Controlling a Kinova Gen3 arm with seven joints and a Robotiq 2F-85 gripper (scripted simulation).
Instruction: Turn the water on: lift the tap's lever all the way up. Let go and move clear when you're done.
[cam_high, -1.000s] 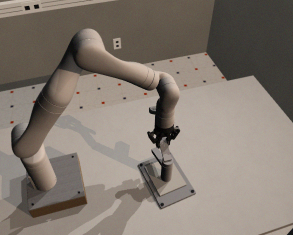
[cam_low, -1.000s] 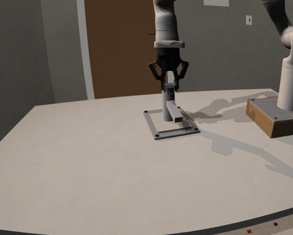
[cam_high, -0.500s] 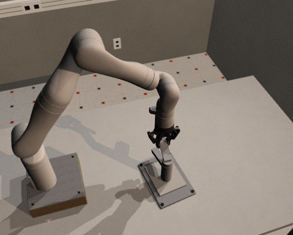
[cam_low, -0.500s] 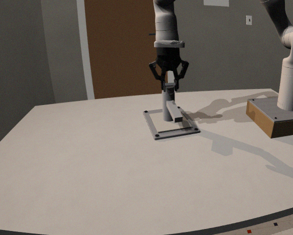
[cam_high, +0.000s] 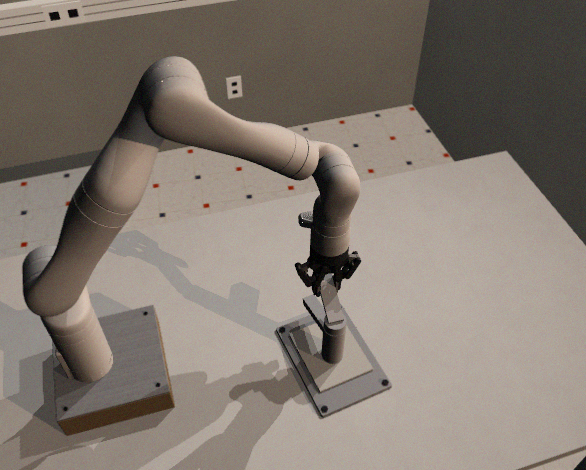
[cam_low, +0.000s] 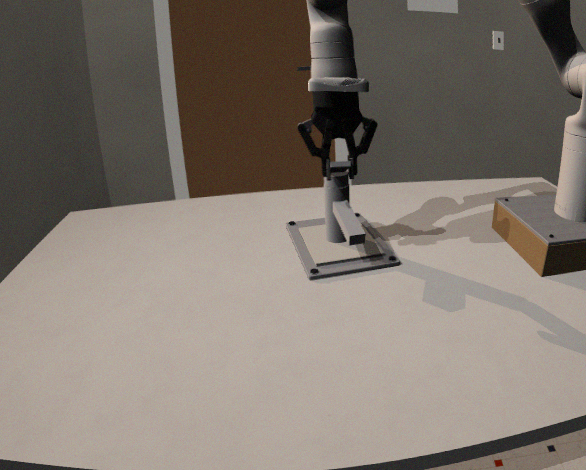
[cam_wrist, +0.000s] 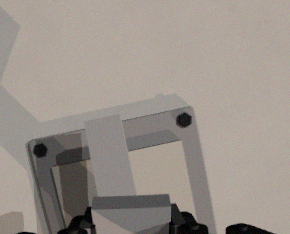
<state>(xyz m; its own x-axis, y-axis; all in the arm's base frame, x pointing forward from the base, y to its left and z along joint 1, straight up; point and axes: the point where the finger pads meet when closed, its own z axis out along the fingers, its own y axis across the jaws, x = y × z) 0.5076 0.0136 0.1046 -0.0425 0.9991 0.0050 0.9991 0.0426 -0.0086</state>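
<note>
The flat lever lies 30 mm to the right of my hand and 10 mm below it. From my hand the other things lie so: grey tap: 70 mm below, 50 mm to the right; then plate frame: 170 mm below, 70 mm to the right.
</note>
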